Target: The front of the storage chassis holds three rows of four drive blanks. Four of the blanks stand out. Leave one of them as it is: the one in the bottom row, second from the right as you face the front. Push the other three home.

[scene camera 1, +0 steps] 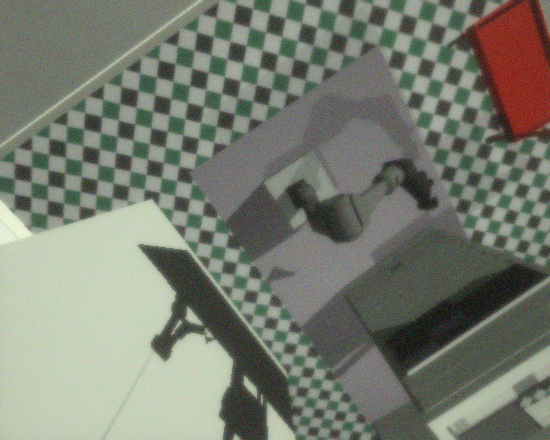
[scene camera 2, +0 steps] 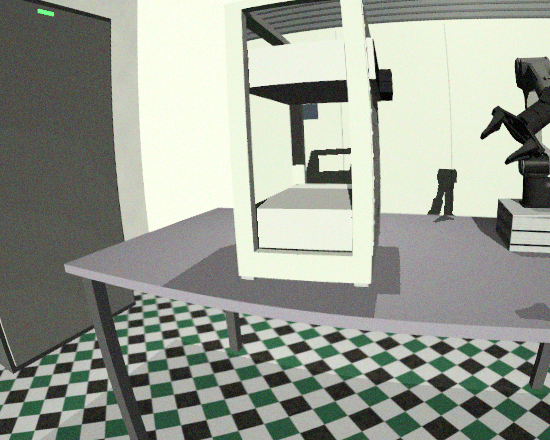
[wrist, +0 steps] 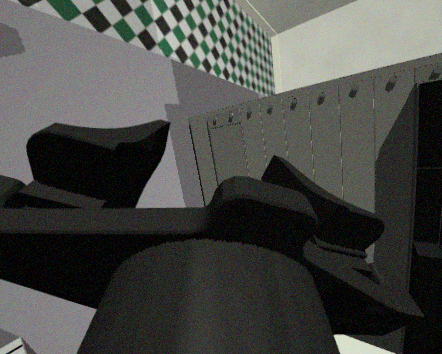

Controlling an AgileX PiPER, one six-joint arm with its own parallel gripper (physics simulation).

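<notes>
The rack [scene camera 1: 400, 275] [scene camera 2: 362, 267] stands on the table with its front towards the arm. In scene camera 2 it holds an upper white box [scene camera 2: 300, 62] and a lower white box [scene camera 2: 305, 227], seen from the side. A small dark block [scene camera 2: 385, 85] juts from the front at the upper box's height. In the wrist view a grey front [wrist: 327, 135] shows parallel panels with small dark fittings along one end, beside a dark opening. The separate drive blanks cannot be made out. My gripper [scene camera 2: 495, 149] [wrist: 219, 152] is open and empty, in front of the rack and apart from it.
The arm [scene camera 1: 340, 217] stands on a pale layered base [scene camera 2: 532, 230] on the purple table [scene camera 1: 367, 72] [scene camera 2: 115, 257]. A red piece of furniture [scene camera 1: 512, 70] stands beyond the table. A tall dark cabinet or door [scene camera 2: 55, 175] is at the left in scene camera 2.
</notes>
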